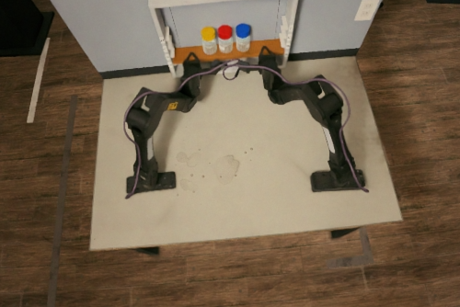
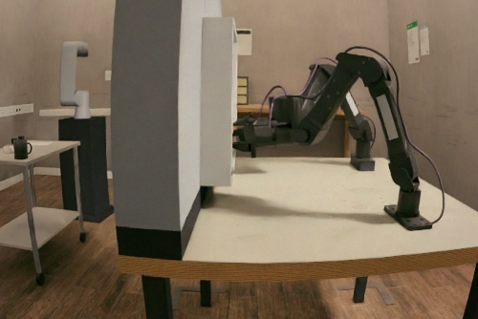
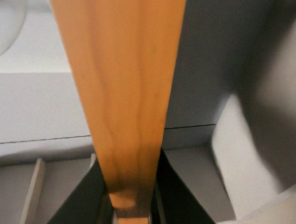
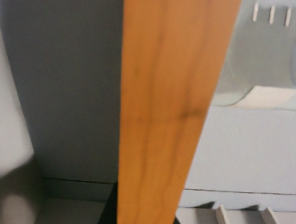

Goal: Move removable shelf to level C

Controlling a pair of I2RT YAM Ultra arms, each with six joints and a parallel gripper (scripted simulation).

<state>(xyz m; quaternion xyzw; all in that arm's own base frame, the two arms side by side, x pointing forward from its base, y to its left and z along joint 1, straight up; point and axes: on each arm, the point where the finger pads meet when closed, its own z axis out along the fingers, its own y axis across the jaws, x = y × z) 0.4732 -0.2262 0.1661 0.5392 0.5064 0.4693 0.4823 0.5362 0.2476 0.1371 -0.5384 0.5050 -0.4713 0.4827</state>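
Right now the yellow-capped bottle is 2 cm ahead of my left hand, 8 cm to the right of it and 6 cm above it. The rest, counted from my left hand: wall rack (2 cm ahead, 15 cm to the right, 11 cm above); then removable shelf (2 cm ahead, 15 cm to the right); then red-capped bottle (3 cm ahead, 14 cm to the right, 6 cm above).
Right now the blue-capped bottle is 9 cm to the left of my right hand, 6 cm above it and 1 cm ahead of it. Also, from my right hand: wall rack: 15 cm to the left, 11 cm above; then removable shelf: 15 cm to the left, 1 cm behind; then red-capped bottle: 16 cm to the left, 6 cm above.
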